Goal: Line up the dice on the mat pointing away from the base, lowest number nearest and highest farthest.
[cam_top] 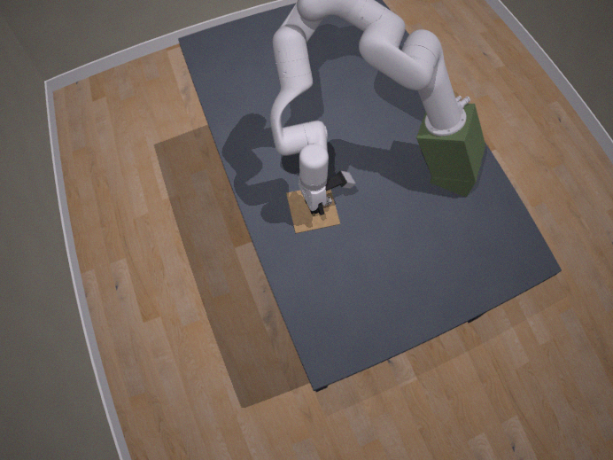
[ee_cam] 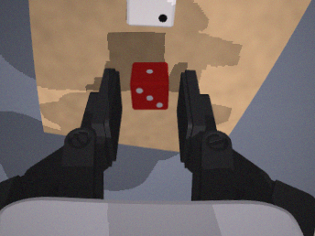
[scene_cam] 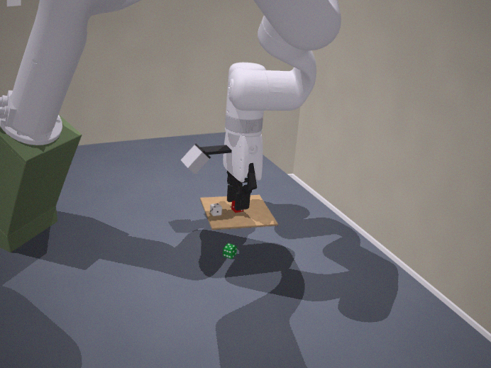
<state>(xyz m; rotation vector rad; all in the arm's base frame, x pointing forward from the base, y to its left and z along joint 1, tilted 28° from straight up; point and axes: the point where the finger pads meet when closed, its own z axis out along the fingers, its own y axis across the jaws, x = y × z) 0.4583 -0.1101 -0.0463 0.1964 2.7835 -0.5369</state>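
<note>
The red die is 20 mm below my hand. The rest, counted from my hand: mat (40 mm below); white die (50 mm behind, 20 mm below, 10 mm to the left); green die (130 mm to the right, 120 mm behind, 30 mm below).
</note>
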